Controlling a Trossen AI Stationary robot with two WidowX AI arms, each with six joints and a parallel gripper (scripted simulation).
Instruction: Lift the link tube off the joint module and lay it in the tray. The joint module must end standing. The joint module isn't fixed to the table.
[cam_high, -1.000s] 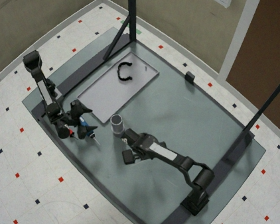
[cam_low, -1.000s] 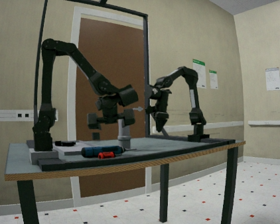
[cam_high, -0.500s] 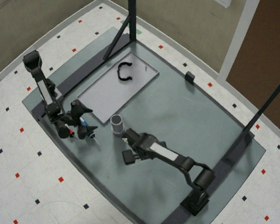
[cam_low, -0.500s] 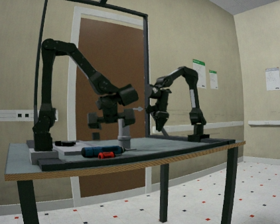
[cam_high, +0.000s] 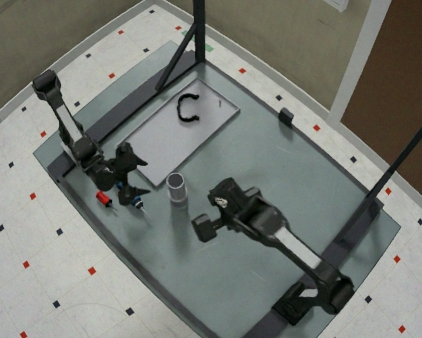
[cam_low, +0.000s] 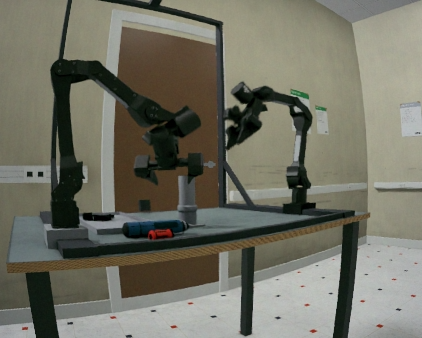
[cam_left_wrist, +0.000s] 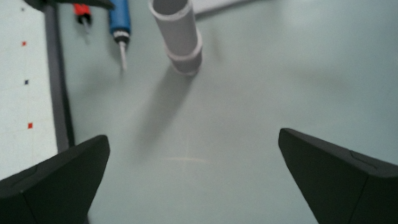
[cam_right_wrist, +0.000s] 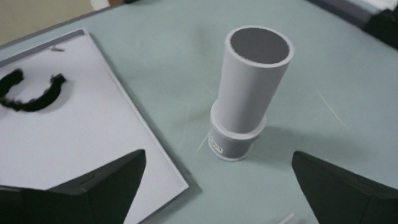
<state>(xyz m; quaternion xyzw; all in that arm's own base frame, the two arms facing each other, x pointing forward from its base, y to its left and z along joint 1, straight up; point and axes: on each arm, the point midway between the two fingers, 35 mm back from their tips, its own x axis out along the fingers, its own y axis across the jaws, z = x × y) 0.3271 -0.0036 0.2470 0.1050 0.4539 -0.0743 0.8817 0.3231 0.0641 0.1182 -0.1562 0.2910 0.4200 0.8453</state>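
Right now my right hand is 90 mm to the right of the grey link tube, 50 mm past it and 50 mm above it. Also, from my right hand: joint module: 130 mm below, 100 mm to the left, 50 mm behind; flat grey tray: 260 mm behind, 150 mm below, 80 mm to the right; red tool: 140 mm below, 110 mm ahead, 90 mm to the right.
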